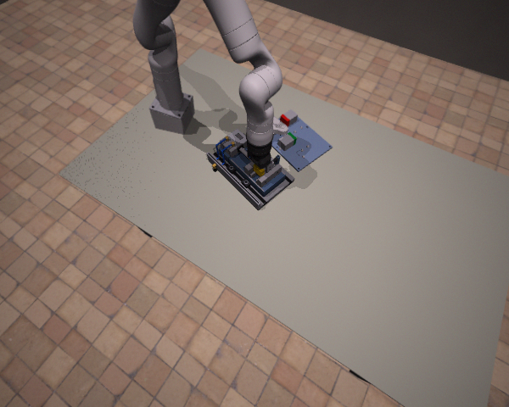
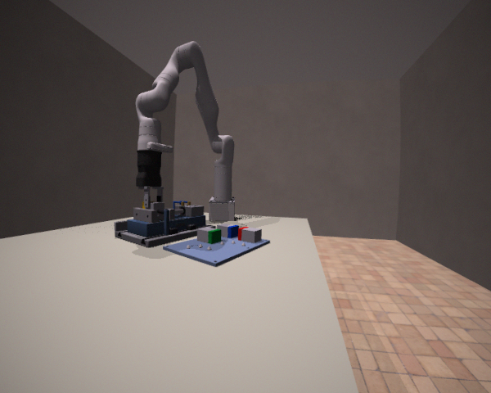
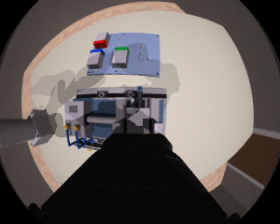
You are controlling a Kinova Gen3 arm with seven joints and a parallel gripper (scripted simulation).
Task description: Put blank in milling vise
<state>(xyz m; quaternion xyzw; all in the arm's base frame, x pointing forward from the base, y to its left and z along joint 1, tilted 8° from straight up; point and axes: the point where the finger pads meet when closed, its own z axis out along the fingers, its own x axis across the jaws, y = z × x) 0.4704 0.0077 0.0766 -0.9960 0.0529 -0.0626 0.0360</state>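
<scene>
My hand is 20 mm above the yellow-ended blank. From my hand the other things lie so: green-ended blank (190 mm to the left, 90 mm below, 40 mm behind); fixed jaw (40 mm below, 30 mm ahead); milling vise (80 mm below, 70 mm behind, 10 mm to the left).
</scene>
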